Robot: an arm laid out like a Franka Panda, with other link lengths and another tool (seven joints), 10 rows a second.
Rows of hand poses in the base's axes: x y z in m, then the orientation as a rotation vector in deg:
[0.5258 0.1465 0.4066 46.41 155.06 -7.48]
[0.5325 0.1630 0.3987 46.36 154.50 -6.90]
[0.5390 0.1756 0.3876 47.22 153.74 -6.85]
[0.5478 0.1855 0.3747 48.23 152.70 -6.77]
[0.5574 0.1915 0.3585 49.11 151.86 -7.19]
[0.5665 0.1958 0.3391 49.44 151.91 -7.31]
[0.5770 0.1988 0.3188 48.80 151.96 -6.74]
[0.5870 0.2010 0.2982 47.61 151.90 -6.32]
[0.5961 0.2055 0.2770 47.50 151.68 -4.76]
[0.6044 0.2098 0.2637 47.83 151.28 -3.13]
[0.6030 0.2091 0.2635 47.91 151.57 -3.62]
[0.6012 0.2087 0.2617 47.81 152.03 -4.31]
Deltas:
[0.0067 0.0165 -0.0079 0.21 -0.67 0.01]
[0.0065 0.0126 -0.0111 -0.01 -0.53 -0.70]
[0.0088 0.0099 -0.0129 -0.04 -0.75 -0.85]
[0.0096 0.0060 -0.0162 -0.33 -0.47 -0.79]
[0.0091 0.0043 -0.0194 0.00 0.15 -0.23]
[0.0105 0.0030 -0.0203 0.25 -0.24 0.51]
[0.0100 0.0022 -0.0206 0.01 -0.42 0.84]
[0.0091 0.0045 -0.0212 0.94 -0.60 0.24]
[0.0083 0.0043 -0.0133 1.04 -0.67 -0.08]
[-0.0014 -0.0007 -0.0002 -0.23 0.40 -0.06]
[-0.0018 -0.0004 -0.0018 -0.35 0.56 0.07]

